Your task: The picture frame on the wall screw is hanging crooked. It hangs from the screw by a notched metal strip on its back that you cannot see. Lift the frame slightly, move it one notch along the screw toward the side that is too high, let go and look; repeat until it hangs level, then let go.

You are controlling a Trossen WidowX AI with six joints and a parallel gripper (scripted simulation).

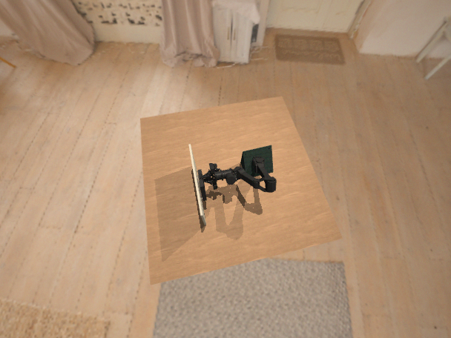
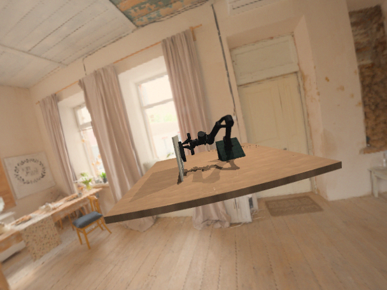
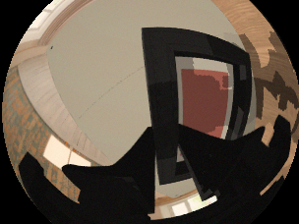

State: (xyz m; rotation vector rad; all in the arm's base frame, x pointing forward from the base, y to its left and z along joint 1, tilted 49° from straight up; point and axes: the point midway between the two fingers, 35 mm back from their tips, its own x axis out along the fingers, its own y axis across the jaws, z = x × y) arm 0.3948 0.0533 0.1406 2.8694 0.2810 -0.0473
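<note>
The picture frame is 5 cm below my gripper tip and 2 cm to the left of it. The rest, counted from my gripper tip: wall panel (6 cm below, 2 cm to the left, 2 cm ahead).
</note>
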